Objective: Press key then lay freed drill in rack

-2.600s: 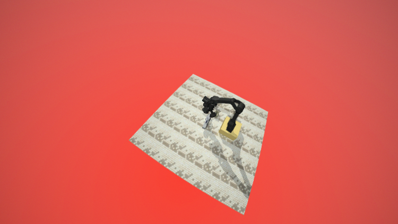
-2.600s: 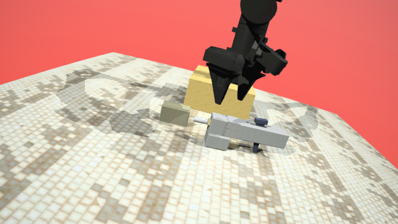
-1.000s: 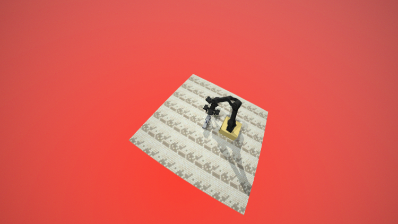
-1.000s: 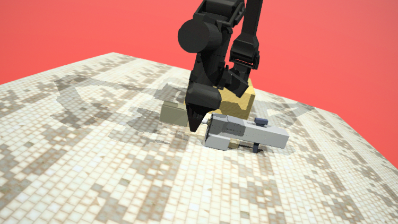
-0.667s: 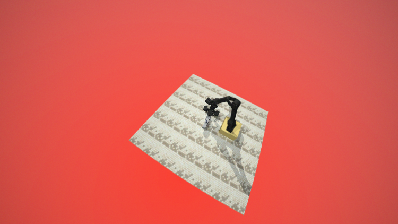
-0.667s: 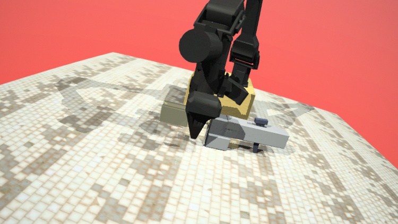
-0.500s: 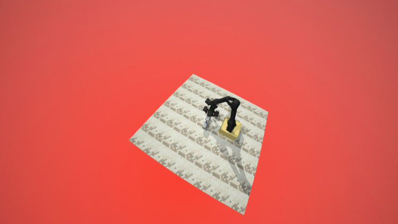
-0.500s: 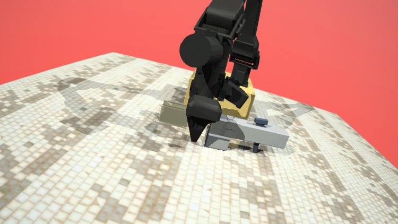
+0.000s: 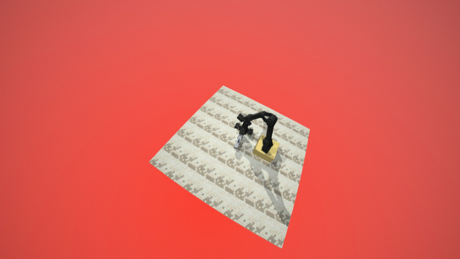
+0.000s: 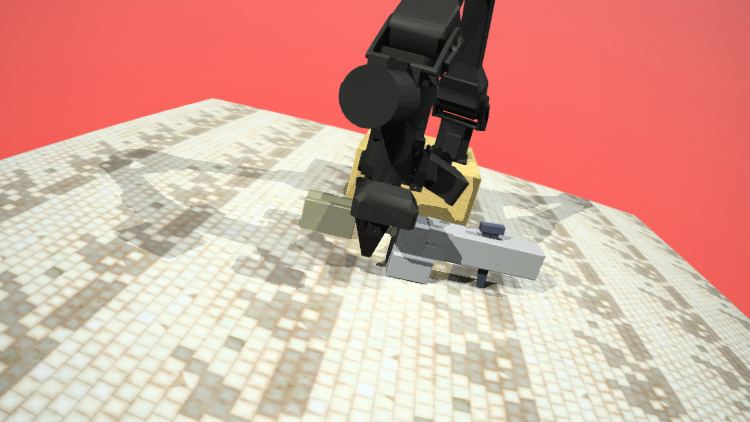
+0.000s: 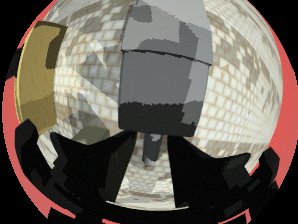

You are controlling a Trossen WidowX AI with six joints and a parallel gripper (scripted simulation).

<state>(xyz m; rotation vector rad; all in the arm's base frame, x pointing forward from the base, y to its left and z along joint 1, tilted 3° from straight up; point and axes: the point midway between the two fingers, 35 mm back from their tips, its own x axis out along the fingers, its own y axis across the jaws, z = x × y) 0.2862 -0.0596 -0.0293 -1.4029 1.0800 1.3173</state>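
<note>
The drill lies 1 cm behind my gripper tip, 5 cm to the left of it and 3 cm above it. Also, from my gripper tip: dark key: 3 cm behind, 14 cm to the left, 3 cm above; then grey housing: 2 cm behind, 11 cm to the left, 2 cm above; then rack: 6 cm behind, 7 cm to the right.
</note>
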